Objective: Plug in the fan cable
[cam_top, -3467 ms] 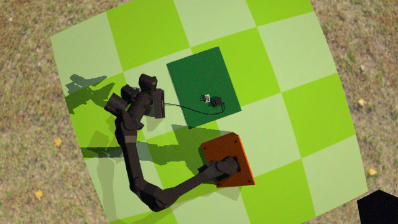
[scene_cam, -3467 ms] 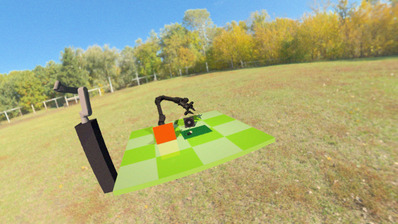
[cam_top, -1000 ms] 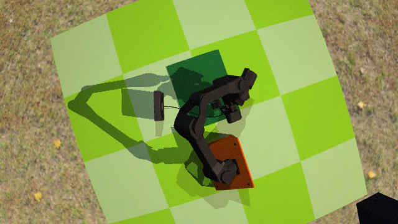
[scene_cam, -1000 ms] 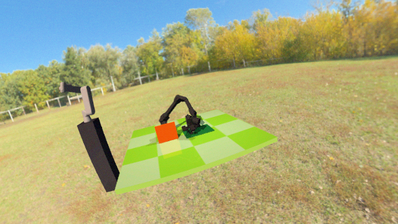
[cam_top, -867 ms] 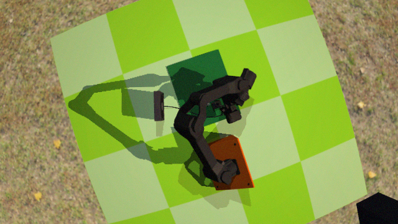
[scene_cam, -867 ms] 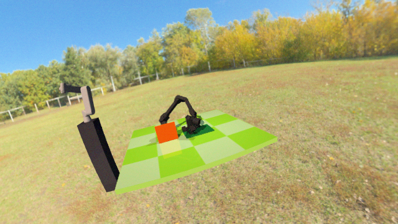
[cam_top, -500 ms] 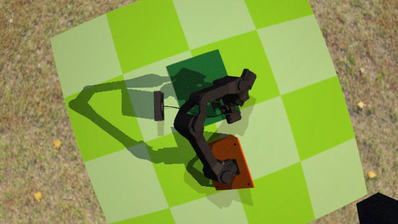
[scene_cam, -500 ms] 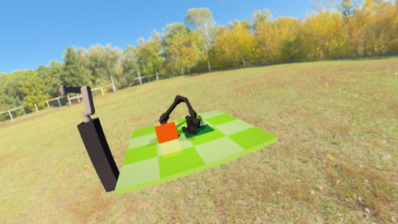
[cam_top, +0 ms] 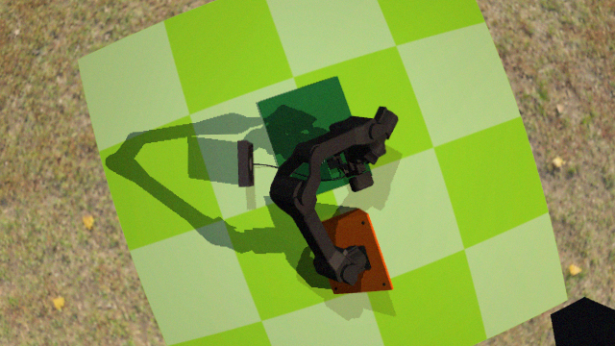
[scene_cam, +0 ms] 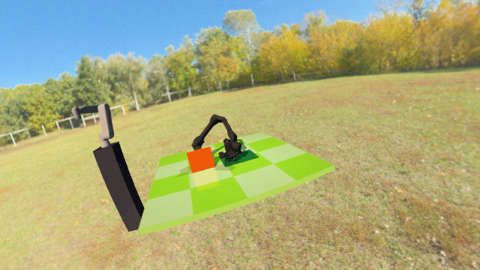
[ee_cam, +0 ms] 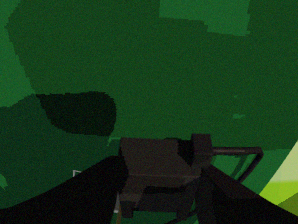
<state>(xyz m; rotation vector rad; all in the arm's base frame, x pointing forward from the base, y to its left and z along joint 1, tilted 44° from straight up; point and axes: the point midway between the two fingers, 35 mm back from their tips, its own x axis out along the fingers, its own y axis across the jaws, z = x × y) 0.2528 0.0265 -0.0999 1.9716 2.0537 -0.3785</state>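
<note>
The light-coloured header lies 40 mm to the left of my gripper tip, 30 mm ahead of it and 20 mm below it. Round my gripper tip: black fan 230 mm to the left, 70 mm ahead, 40 mm above; black fan plug 10 mm to the left; board 80 mm ahead, 40 mm to the left, 30 mm below.
</note>
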